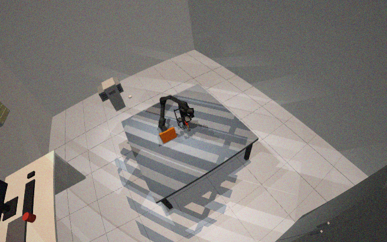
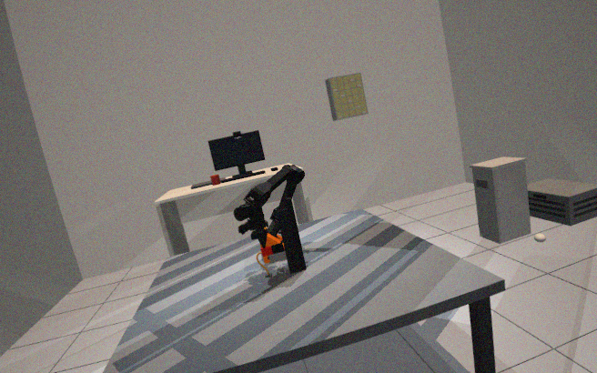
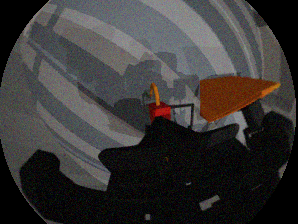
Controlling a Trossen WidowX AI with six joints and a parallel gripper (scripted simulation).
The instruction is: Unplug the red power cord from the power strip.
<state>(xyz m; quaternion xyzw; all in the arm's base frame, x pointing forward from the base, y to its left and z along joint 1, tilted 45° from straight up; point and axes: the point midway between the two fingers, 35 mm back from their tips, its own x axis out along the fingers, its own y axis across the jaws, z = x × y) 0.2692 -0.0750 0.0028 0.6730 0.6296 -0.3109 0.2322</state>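
The red plug lies 30 mm to the left of my gripper tip and 10 mm below it.
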